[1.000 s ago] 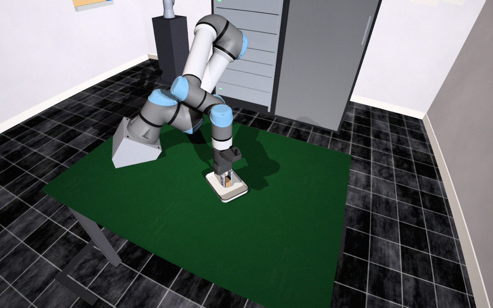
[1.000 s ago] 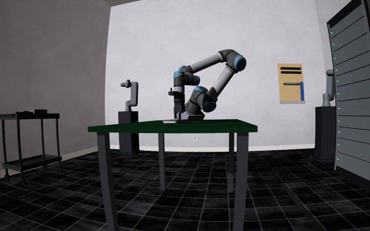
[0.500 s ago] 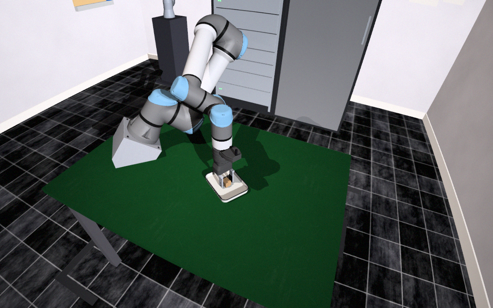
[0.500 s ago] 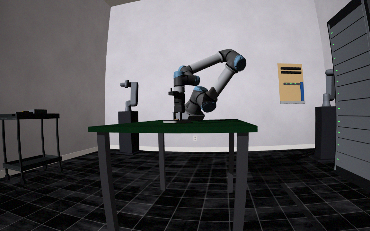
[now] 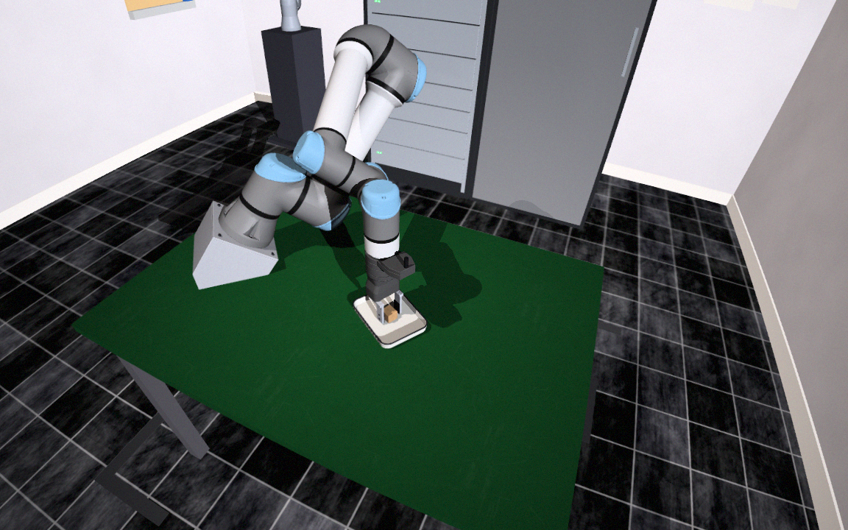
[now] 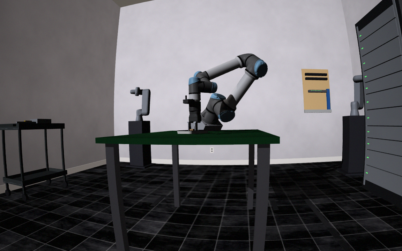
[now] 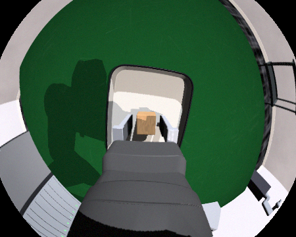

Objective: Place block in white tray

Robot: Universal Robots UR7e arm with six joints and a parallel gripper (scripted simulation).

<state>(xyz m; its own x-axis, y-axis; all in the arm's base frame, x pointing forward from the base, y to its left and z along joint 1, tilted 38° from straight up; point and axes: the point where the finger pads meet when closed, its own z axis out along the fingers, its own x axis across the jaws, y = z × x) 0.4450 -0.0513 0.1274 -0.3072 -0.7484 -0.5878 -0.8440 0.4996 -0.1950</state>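
Now: hand 10 mm above the block. The rest, counted from my hand: white tray: 10 mm below.
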